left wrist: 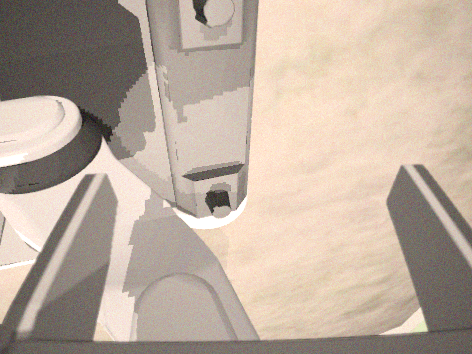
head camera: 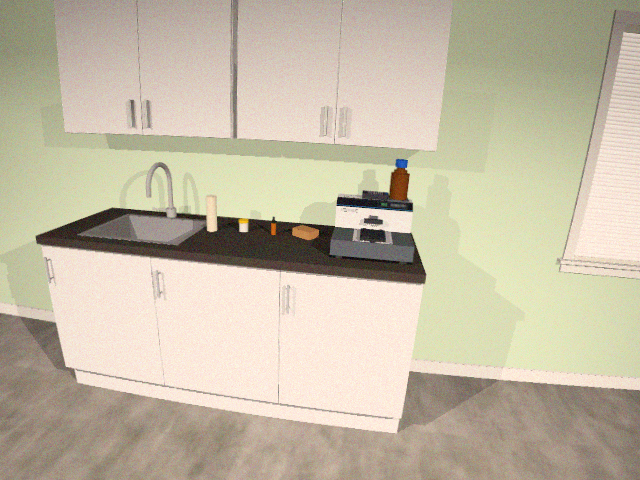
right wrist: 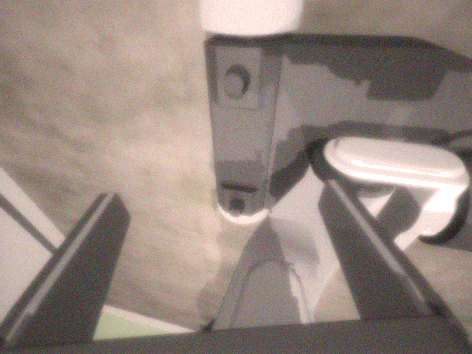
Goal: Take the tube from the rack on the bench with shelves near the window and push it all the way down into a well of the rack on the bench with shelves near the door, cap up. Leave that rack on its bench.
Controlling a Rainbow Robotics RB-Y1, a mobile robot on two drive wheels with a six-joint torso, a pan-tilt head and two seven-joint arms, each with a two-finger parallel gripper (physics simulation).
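Places are measured from the robot's base along level axes (x ahead, y left, z up), in centimetres.
Pixels of known places: left gripper, between the fingertips: (left wrist: 253,187); right gripper, between the fingertips: (right wrist: 224,198).
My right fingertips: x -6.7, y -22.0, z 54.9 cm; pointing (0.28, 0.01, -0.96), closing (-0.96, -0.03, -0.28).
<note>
Ahead of a thing's pixels: the offset from my right fingertips to its middle. "spot": to the spot under its first point. Level surfaces: height alone.
The tube, its rack and the two benches with shelves do not show in the head camera view. Part of a window (head camera: 628,149) with a closed blind shows at that view's right edge. My left gripper (left wrist: 253,187) is open, with no object between its fingers; the robot's own body and the floor show beyond them. My right gripper (right wrist: 224,198) is open in the same way, over the floor and the robot's own body.
A sink counter @(dz +36.1 cm) (head camera: 242,253) stands against the green wall, bearing a grey-and-white instrument @(dz +56.7, dx +163.1, dy +8.6 cm) (head camera: 372,246), an amber bottle @(spot: dz +66.4, dx +168.1, dy -2.0 cm) (head camera: 399,184) on top of it, and several small items. Wall cabinets (head camera: 289,67) hang above. Grey floor @(dz -54.8 cm) (head camera: 206,444) lies in front.
</note>
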